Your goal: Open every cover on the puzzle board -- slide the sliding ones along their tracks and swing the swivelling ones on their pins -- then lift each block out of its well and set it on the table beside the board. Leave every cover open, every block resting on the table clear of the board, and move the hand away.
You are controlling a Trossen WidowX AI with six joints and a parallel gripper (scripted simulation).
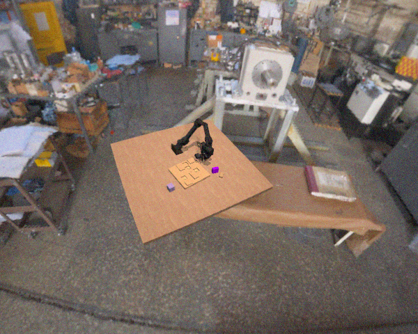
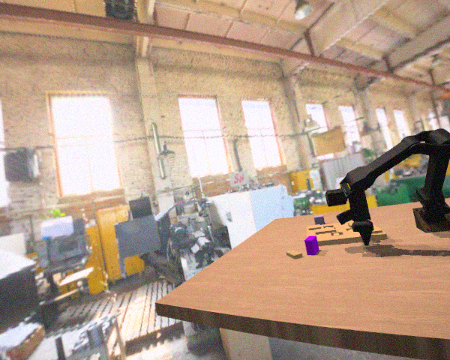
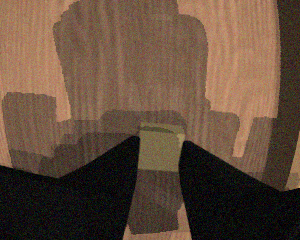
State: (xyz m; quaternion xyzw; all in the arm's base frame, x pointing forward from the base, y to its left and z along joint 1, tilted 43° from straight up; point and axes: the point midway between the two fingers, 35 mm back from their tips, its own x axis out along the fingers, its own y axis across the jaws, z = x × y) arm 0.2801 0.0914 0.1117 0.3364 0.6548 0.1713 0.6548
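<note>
My gripper tip is 21 cm to the left of the tan puzzle board, 5 cm short of it and 1 cm below it. From my gripper tip the other things lie so: lilac block (47 cm to the right, 12 cm ahead, 1 cm above); then magenta block (19 cm ahead, 2 cm above).
</note>
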